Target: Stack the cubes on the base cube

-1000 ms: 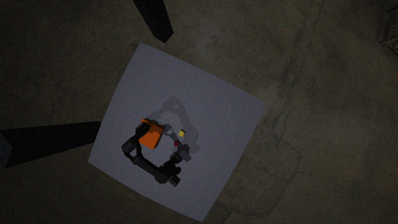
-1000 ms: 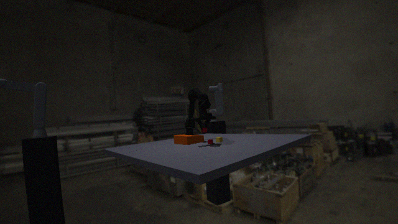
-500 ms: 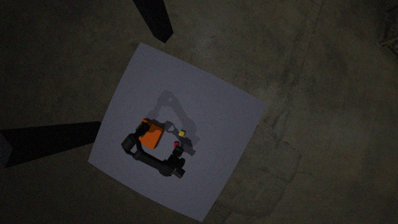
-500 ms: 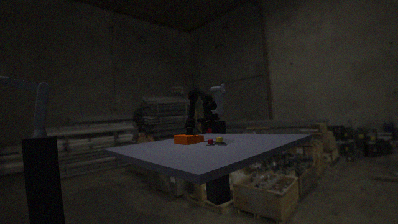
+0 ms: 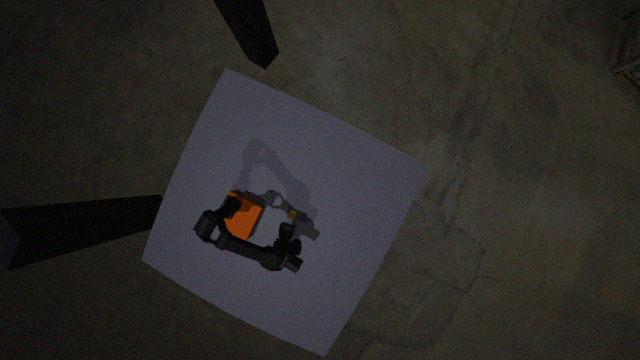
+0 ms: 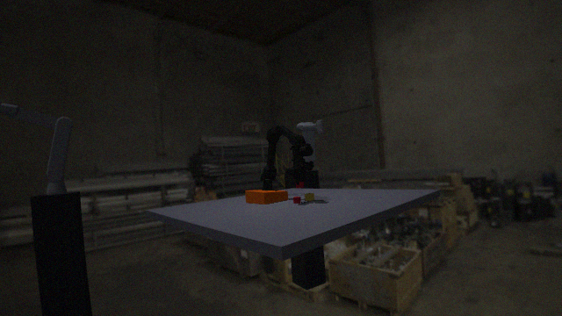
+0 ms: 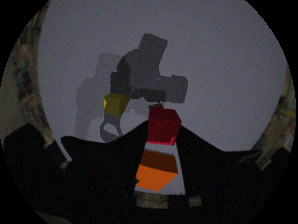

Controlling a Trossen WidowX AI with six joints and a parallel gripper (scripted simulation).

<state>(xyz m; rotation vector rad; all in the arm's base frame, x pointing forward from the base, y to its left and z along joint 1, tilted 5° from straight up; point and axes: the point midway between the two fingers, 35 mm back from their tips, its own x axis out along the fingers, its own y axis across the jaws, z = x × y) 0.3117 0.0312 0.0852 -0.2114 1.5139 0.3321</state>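
The yellow cube is 4 cm behind my gripper tip, 10 cm to the left of it and 8 cm below it.
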